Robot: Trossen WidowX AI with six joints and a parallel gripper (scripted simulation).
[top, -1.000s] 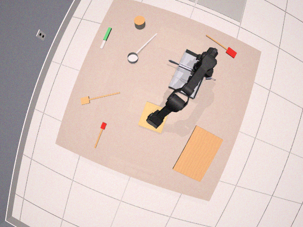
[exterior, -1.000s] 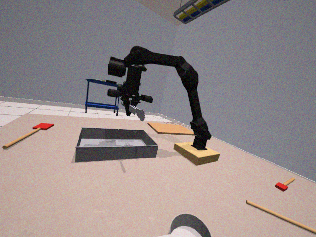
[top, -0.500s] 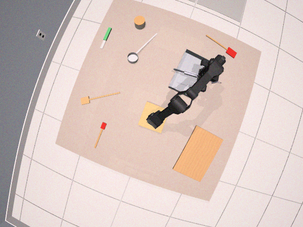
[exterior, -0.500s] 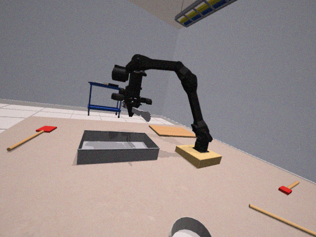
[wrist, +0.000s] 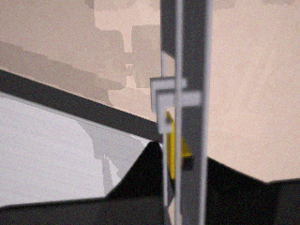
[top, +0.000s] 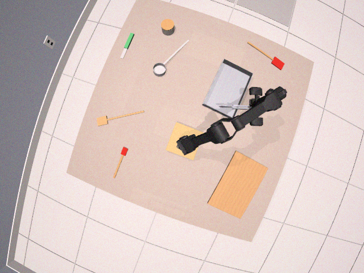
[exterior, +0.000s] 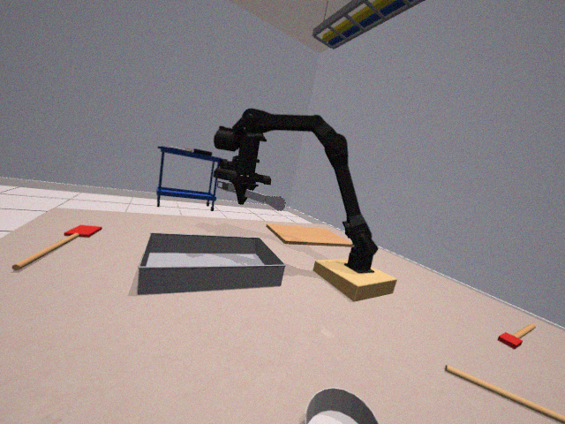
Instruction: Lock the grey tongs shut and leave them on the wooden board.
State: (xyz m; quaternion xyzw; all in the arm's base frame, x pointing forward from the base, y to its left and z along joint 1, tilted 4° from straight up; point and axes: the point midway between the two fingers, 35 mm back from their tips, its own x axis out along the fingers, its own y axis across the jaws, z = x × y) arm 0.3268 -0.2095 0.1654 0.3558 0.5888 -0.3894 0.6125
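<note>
My gripper tip is now 40 cm past the wooden board, 19 cm to the left of it and 14 cm above it. From my gripper tip the other things lie so: grey roasting tin 14 cm to the left, 12 cm below, 8 cm ahead.
</note>
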